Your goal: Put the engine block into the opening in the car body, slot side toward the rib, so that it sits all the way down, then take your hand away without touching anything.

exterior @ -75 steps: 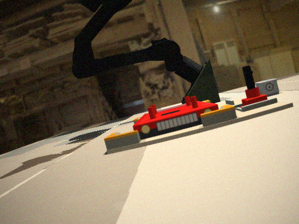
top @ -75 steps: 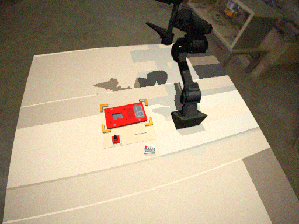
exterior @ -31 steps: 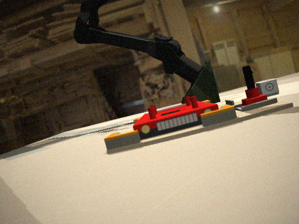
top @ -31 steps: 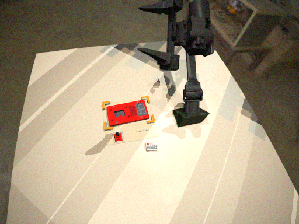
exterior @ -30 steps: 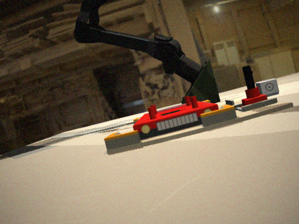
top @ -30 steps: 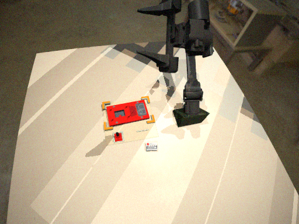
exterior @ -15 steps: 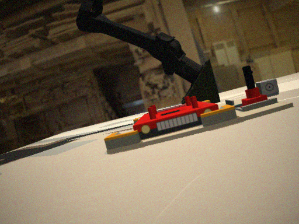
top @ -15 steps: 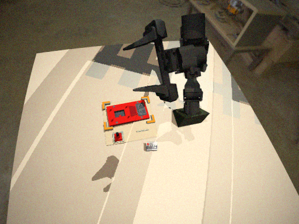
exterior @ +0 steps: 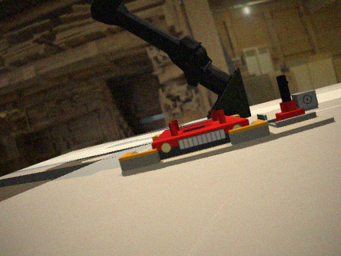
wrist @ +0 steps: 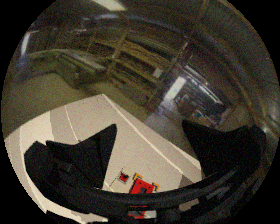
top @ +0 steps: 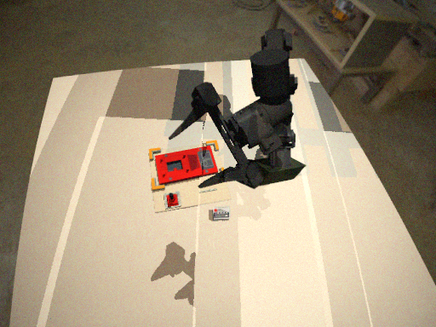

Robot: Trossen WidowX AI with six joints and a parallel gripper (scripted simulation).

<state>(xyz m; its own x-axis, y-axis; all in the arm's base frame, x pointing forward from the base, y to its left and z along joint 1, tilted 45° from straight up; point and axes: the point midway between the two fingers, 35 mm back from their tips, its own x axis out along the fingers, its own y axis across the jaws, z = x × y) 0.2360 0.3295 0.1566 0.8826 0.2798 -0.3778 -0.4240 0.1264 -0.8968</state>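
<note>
Right now the grey engine block is 10 cm behind my gripper tip and 37 cm below it. The rest, counted from my gripper tip: black peg: 5 cm ahead, 6 cm to the right, 35 cm below.
</note>
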